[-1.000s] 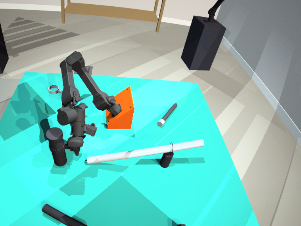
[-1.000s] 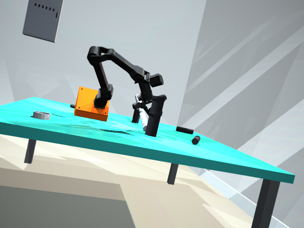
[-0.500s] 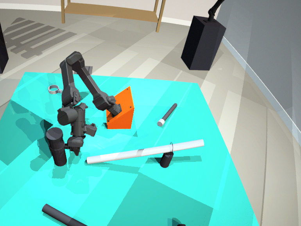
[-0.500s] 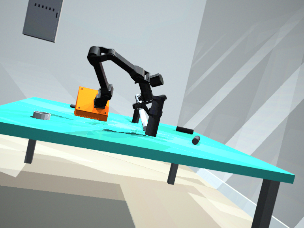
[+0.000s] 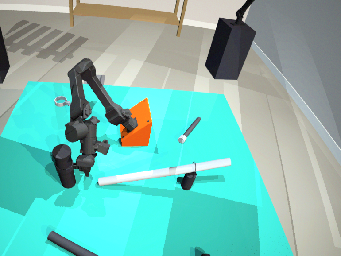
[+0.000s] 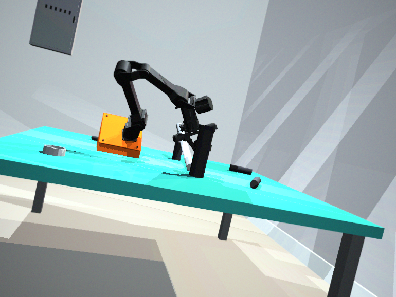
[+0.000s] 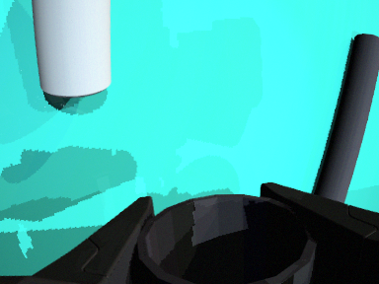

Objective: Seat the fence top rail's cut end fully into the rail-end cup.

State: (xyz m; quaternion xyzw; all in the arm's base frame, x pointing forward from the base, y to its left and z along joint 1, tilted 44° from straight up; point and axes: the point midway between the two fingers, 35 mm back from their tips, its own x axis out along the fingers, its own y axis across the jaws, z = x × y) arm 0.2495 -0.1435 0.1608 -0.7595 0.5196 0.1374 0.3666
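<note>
Now: gripper tip 2 cm past the dark rail-end cup, 2 cm to the left of it and 3 cm below it. The rest, counted from my gripper tip: short dark post (5 cm ahead, 42 cm to the left, 1 cm above); then dark pipe (26 cm ahead, 7 cm to the right, 8 cm below).
</note>
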